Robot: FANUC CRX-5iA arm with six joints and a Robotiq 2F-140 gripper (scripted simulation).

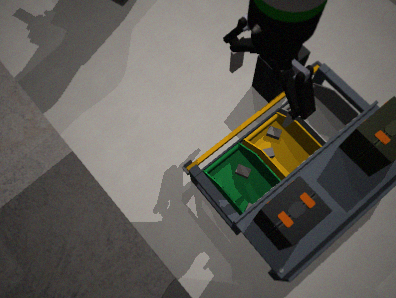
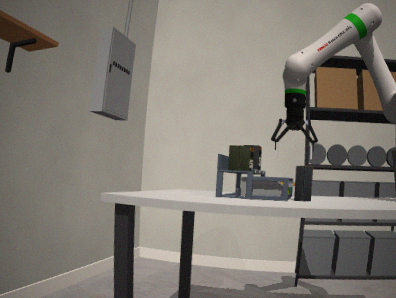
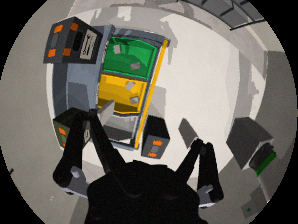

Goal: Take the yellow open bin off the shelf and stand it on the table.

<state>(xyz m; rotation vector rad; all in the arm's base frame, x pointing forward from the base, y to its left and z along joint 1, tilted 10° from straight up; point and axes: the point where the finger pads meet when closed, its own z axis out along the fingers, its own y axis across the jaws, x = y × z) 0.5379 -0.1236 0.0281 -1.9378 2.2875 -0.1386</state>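
Right now my hand is 110 mm above the long yellow rod. From my hand the other things lie so: yellow open bin 100 mm ahead, 20 mm to the right, 130 mm below; then green bin 80 mm ahead, 130 mm to the right, 130 mm below; then grey bin 120 mm ahead, 90 mm to the left, 130 mm below.
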